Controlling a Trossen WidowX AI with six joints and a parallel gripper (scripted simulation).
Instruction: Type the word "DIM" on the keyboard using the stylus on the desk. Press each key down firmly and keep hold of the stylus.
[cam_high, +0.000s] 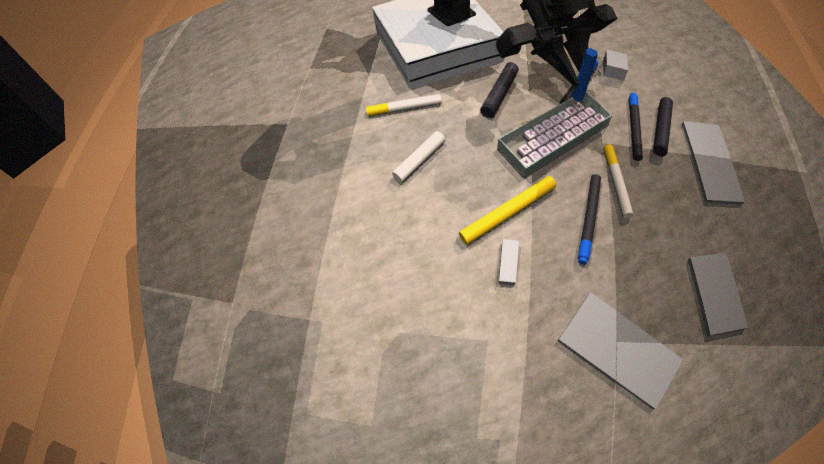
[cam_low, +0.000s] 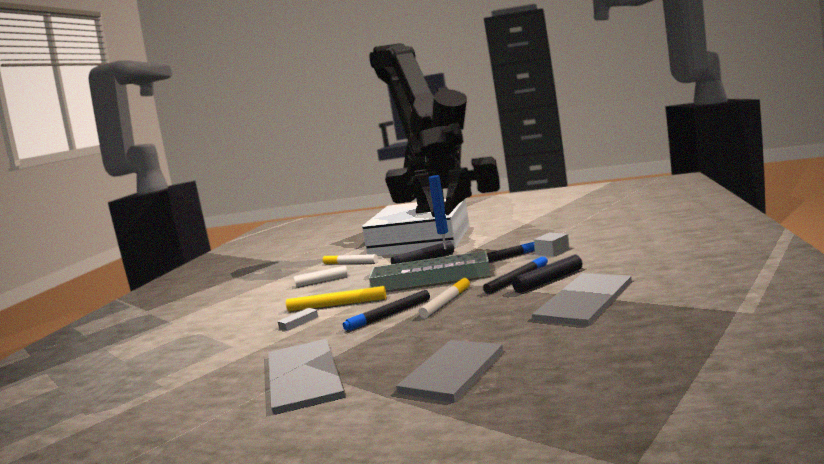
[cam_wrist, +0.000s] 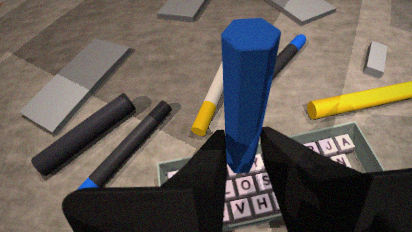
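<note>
My gripper tip is now 3 cm to the right of the D key and 9 cm above it. Round my gripper tip: yellow cylinder: 6 cm ahead, 18 cm to the right, 10 cm below; blue stylus: 2 cm below; small grey cube: 6 cm behind, 18 cm to the left, 9 cm below.
</note>
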